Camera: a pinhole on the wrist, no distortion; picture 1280 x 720 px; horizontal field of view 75.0 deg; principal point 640.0 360.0 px. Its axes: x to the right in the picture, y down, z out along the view. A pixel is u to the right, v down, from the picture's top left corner.
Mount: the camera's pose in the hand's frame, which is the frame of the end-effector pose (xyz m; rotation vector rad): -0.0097 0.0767 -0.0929 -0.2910 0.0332 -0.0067
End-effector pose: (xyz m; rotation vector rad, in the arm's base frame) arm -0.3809 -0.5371 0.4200 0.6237 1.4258 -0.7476
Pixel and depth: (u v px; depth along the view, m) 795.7 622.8 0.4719
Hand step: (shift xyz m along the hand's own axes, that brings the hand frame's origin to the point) 0.0945 0.3534 0.3134
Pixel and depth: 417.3 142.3 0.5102
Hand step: -0.1289 0.0970 0.4381
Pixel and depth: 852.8 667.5 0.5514
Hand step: 0.1498 0.4279 0.3722
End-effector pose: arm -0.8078 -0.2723 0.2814 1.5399 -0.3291 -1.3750
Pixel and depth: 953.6 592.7 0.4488
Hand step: 0.1743 0.3234 0.2955
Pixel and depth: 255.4 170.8 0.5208
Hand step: -0.2324 0.1156 0.4473
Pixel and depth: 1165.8 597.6 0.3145
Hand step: 0.1992 0.2504 0.1762
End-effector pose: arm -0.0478 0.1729 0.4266 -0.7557 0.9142 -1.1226
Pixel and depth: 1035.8 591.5 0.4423
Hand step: 0.2152 0.3187 0.2887
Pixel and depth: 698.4 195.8 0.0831
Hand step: -0.0011 0.0848 -0.0088
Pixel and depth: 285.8 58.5 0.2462
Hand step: -0.1061 0.0632 0.1717
